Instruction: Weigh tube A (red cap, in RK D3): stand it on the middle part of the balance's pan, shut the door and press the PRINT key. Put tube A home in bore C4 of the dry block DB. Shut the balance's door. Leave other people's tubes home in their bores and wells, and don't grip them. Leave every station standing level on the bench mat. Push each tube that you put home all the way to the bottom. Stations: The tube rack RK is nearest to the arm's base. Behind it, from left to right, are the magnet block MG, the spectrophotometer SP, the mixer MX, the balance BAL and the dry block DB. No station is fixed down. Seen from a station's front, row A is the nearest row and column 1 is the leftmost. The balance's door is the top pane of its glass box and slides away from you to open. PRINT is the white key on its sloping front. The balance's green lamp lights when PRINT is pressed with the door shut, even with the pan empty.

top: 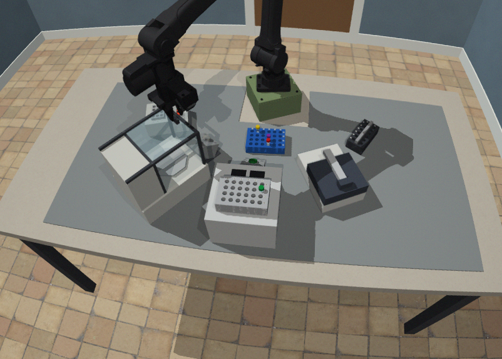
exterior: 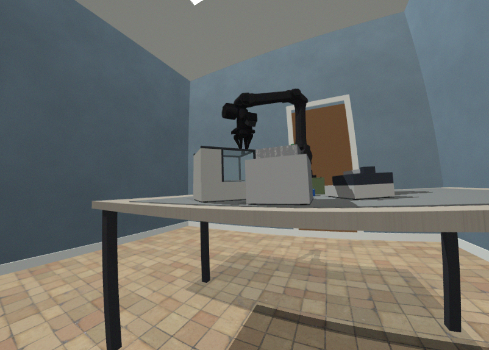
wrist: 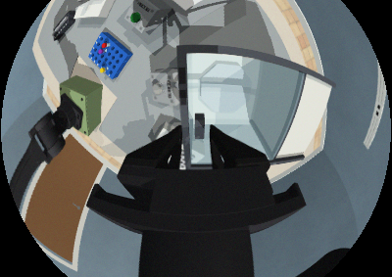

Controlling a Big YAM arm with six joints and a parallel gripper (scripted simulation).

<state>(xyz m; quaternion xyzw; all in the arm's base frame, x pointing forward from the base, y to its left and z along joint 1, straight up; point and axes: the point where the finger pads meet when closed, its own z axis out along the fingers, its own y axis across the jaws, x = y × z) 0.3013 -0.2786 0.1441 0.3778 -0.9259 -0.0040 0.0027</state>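
Right now the balance door is 20 mm ahead of my hand, 20 mm to the right of it and 20 mm below it. The rest, counted from my hand: blue tube rack RK 90 mm behind, 250 mm to the left, 210 mm below; grey well block 210 mm ahead, 190 mm to the left, 80 mm below; spectrophotometer SP 70 mm ahead, 450 mm to the left, 160 mm below.
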